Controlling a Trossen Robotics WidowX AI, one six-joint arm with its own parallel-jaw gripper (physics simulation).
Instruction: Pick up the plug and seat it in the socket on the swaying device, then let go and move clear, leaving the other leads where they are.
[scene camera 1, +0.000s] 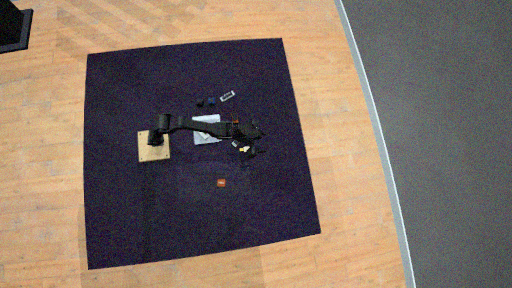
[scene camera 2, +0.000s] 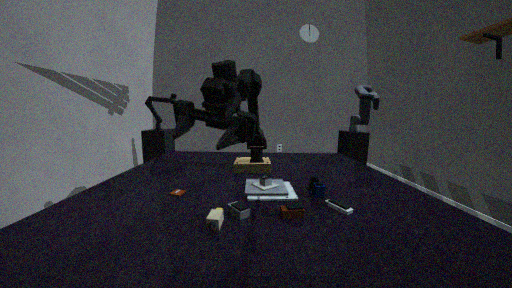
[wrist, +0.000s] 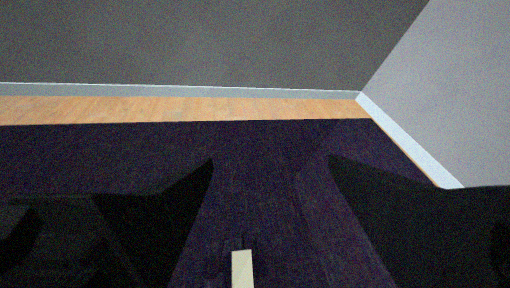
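The plug, a cream block with a yellow tip (scene camera 1: 246, 149) (scene camera 2: 215, 219) (wrist: 242, 270), lies on the dark mat. Its cream body shows at the bottom edge in the wrist view. The device, a grey plate (scene camera 1: 206, 119) (scene camera 2: 252, 189) over a pale base, carries a white tile with a small grey socket block (scene camera 2: 265, 181). The arm partly covers it in scene camera 1. My gripper (scene camera 1: 261, 142) (scene camera 2: 196, 142) (wrist: 269, 161) is open and empty, raised above the mat near the plug, its fingers wide apart in the wrist view.
A grey block with a black top (scene camera 1: 234, 143) (scene camera 2: 240, 211) lies beside the plug. An orange block (scene camera 2: 292, 212), a white bar (scene camera 1: 227, 95) (scene camera 2: 339, 206) and a blue block (scene camera 1: 212, 101) (scene camera 2: 317, 189) lie around the device. A flat orange tile (scene camera 1: 221, 183) (scene camera 2: 177, 192) lies apart.
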